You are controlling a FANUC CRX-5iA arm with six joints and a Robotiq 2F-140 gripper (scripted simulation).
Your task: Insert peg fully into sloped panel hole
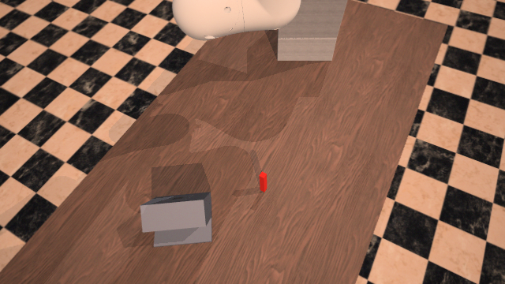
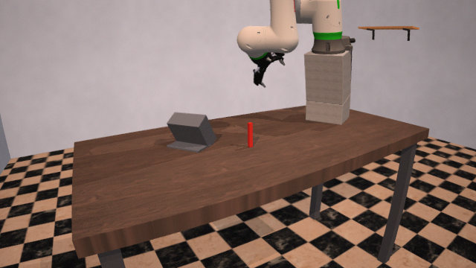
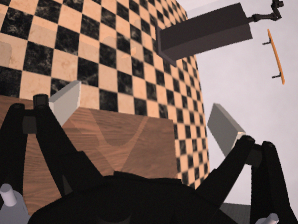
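Right now the peg is 410 mm to the left of my hand, 350 mm ahead of it and 150 mm below it.
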